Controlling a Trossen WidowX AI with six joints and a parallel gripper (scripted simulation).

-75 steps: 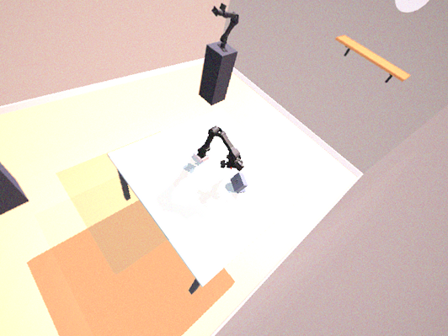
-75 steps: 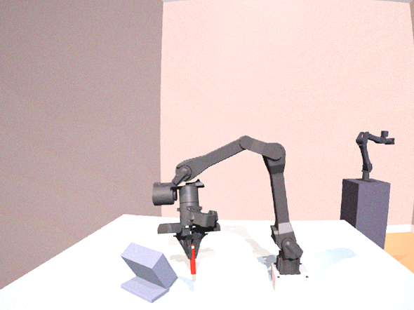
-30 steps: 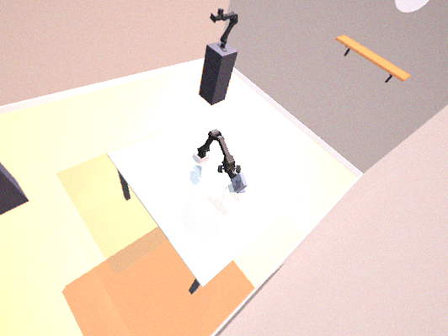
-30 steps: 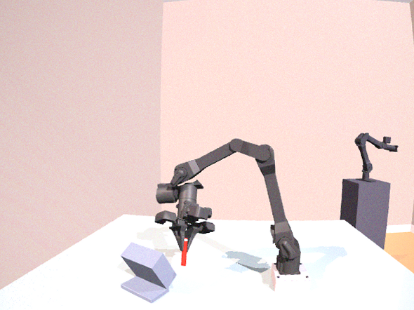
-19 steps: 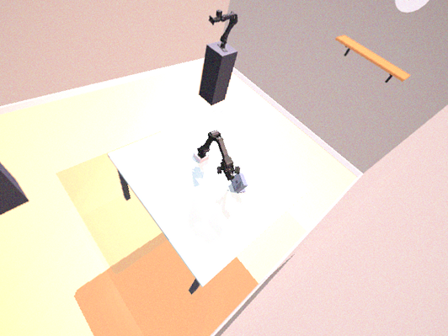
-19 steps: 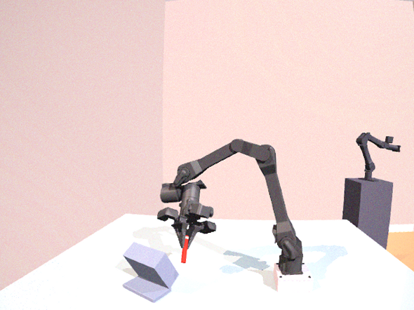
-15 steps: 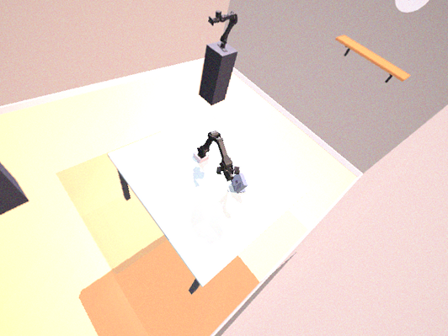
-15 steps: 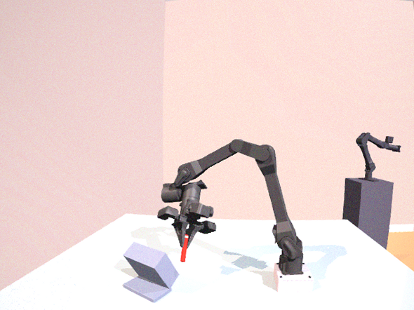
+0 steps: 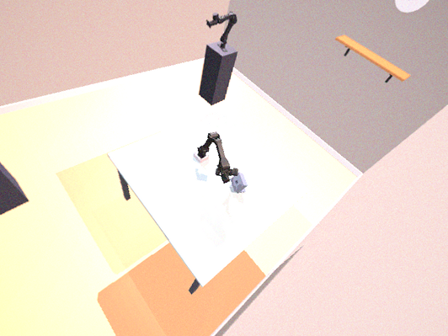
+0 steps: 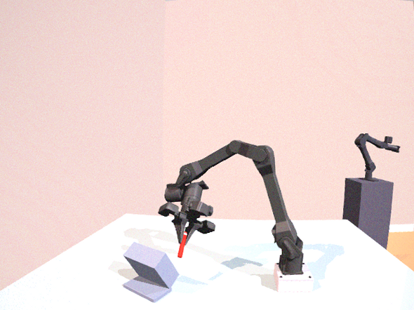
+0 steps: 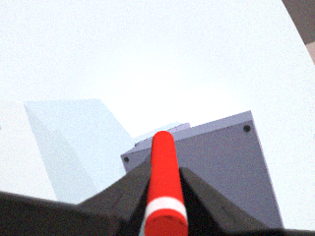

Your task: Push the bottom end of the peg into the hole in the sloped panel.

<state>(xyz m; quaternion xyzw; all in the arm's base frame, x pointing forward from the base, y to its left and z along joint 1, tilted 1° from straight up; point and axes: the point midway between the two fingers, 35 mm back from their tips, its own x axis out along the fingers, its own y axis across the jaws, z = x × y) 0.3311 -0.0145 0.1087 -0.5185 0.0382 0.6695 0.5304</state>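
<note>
Now: gripper tip 9 cm short of the sloped panel, 6 cm above it and 4 cm to the right of it. Also, from my gripper tip: round red peg: 1 cm to the right, 1 cm above.
</note>
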